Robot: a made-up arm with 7 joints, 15 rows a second.
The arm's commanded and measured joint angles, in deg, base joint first. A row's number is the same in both.
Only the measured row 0 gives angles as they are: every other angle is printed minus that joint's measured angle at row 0.
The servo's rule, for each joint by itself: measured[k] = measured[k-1] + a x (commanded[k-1-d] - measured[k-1]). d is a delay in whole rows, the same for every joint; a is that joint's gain. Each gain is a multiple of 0.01, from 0.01 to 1. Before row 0 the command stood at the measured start. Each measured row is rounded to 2 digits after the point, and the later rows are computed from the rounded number. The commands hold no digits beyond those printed.
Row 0, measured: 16.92, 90.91, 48.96, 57.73, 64.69, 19.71, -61.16
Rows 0 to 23, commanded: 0.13, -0.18, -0.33, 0.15, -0.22, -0.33, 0.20; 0.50, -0.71, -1.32, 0.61, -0.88, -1.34, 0.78; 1.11, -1.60, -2.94, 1.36, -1.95, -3.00, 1.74; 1.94, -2.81, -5.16, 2.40, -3.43, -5.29, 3.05; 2.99, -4.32, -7.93, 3.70, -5.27, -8.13, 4.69; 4.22, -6.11, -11.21, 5.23, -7.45, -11.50, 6.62; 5.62, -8.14, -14.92, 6.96, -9.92, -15.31, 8.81; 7.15, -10.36, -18.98, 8.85, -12.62, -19.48, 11.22; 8.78, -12.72, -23.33, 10.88, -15.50, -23.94, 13.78; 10.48, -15.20, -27.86, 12.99, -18.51, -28.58, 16.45; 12.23, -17.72, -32.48, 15.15, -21.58, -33.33, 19.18; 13.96, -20.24, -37.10, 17.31, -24.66, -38.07, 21.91; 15.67, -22.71, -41.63, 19.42, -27.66, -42.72, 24.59; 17.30, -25.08, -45.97, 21.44, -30.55, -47.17, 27.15; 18.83, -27.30, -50.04, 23.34, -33.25, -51.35, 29.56; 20.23, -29.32, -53.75, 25.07, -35.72, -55.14, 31.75; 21.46, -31.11, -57.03, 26.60, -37.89, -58.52, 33.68; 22.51, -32.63, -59.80, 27.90, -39.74, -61.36, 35.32; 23.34, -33.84, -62.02, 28.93, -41.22, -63.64, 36.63; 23.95, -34.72, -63.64, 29.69, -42.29, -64.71, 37.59; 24.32, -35.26, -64.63, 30.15, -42.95, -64.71, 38.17; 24.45, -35.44, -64.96, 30.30, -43.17, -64.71, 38.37; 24.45, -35.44, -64.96, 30.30, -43.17, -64.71, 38.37; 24.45, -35.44, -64.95, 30.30, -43.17, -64.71, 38.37
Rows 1 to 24, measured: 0.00, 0.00, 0.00, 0.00, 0.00, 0.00, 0.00; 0.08, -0.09, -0.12, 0.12, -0.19, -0.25, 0.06; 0.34, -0.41, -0.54, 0.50, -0.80, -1.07, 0.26; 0.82, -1.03, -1.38, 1.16, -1.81, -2.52, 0.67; 1.51, -1.96, -2.70, 2.11, -3.24, -4.60, 1.34; 2.43, -3.19, -4.53, 3.33, -5.03, -7.25, 2.28; 3.54, -4.71, -6.87, 4.79, -7.16, -10.44, 3.50; 4.83, -6.49, -9.69, 6.46, -9.59, -14.09, 4.99; 6.27, -8.50, -12.94, 8.30, -12.26, -18.13, 6.73; 7.83, -10.69, -16.58, 10.29, -15.11, -22.49, 8.70; 9.47, -13.04, -20.53, 12.37, -18.10, -27.06, 10.87; 11.18, -15.47, -24.71, 14.51, -21.16, -31.76, 13.20; 12.90, -17.95, -29.05, 16.67, -24.24, -36.49, 15.64; 14.62, -20.43, -33.45, 18.79, -27.25, -41.16, 18.15; 16.28, -22.85, -37.83, 20.83, -30.15, -45.67, 20.67; 17.86, -25.16, -42.10, 22.76, -32.88, -49.93, 23.16; 19.33, -27.32, -46.18, 24.54, -35.38, -53.84, 25.57; 20.65, -29.29, -49.98, 26.13, -37.59, -57.35, 27.84; 21.80, -31.03, -53.42, 27.49, -39.48, -60.36, 29.93; 22.75, -32.49, -56.43, 28.60, -41.01, -62.82, 31.81; 23.49, -33.65, -58.95, 29.44, -42.14, -64.24, 33.43; 24.00, -34.49, -60.94, 29.99, -42.85, -64.59, 34.76; 24.28, -34.98, -62.35, 30.23, -43.13, -64.68, 35.77; 24.39, -35.22, -63.26, 30.28, -43.17, -64.70, 36.50
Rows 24 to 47, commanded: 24.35, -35.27, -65.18, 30.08, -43.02, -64.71, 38.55; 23.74, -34.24, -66.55, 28.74, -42.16, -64.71, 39.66; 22.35, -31.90, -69.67, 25.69, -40.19, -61.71, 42.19; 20.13, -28.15, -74.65, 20.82, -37.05, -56.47, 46.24; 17.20, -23.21, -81.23, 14.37, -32.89, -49.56, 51.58; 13.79, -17.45, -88.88, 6.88, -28.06, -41.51, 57.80; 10.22, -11.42, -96.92, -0.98, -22.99, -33.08, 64.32; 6.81, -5.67, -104.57, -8.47, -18.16, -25.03, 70.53; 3.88, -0.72, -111.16, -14.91, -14.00, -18.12, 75.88; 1.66, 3.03, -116.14, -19.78, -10.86, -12.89, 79.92; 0.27, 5.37, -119.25, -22.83, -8.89, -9.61, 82.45; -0.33, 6.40, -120.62, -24.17, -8.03, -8.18, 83.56; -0.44, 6.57, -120.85, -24.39, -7.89, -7.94, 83.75; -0.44, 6.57, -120.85, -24.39, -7.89, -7.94, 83.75; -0.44, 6.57, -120.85, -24.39, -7.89, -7.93, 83.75; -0.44, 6.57, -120.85, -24.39, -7.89, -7.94, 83.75; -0.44, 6.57, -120.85, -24.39, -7.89, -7.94, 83.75; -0.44, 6.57, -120.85, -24.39, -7.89, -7.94, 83.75; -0.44, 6.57, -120.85, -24.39, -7.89, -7.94, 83.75; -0.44, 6.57, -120.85, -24.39, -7.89, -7.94, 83.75; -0.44, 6.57, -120.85, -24.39, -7.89, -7.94, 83.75; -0.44, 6.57, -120.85, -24.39, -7.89, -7.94, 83.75; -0.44, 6.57, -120.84, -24.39, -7.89, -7.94, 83.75; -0.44, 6.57, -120.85, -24.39, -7.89, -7.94, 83.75
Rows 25 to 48, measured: 24.43, -35.33, -63.85, 30.30, -43.17, -64.71, 37.02; 24.38, -35.30, -64.32, 30.13, -43.04, -64.71, 37.45; 23.98, -34.75, -65.10, 29.06, -42.27, -64.71, 38.07; 22.97, -33.27, -66.70, 26.47, -40.44, -62.46, 39.22; 21.21, -30.61, -69.48, 22.12, -37.46, -57.97, 41.19; 18.72, -26.76, -73.59, 16.15, -33.44, -51.66, 44.10; 15.66, -21.92, -78.94, 9.01, -28.71, -44.05, 47.94; 12.29, -16.46, -85.23, 1.32, -23.68, -35.82, 52.53; 8.89, -10.85, -92.00, -6.22, -18.82, -27.73, 57.57; 5.78, -5.58, -98.71, -12.91, -14.58, -20.52, 62.70; 3.23, -1.10, -104.81, -18.20, -11.31, -14.80, 67.52; 1.39, 2.26, -109.86, -21.77, -9.18, -10.91, 71.70; 0.32, 4.41, -113.63, -23.62, -8.17, -8.86, 75.02; -0.15, 5.53, -116.16, -24.21, -7.92, -8.17, 77.46; -0.33, 6.07, -117.80, -24.35, -7.89, -8.00, 79.22; -0.40, 6.33, -118.87, -24.38, -7.89, -7.95, 80.49; -0.42, 6.45, -119.56, -24.39, -7.89, -7.94, 81.40; -0.43, 6.51, -120.01, -24.39, -7.89, -7.94, 82.06; -0.44, 6.54, -120.30, -24.39, -7.89, -7.94, 82.53; -0.44, 6.56, -120.49, -24.39, -7.89, -7.94, 82.87; -0.44, 6.57, -120.62, -24.39, -7.89, -7.94, 83.12; -0.44, 6.57, -120.70, -24.39, -7.89, -7.94, 83.30; -0.44, 6.57, -120.75, -24.39, -7.89, -7.94, 83.43; -0.44, 6.57, -120.78, -24.39, -7.89, -7.94, 83.52
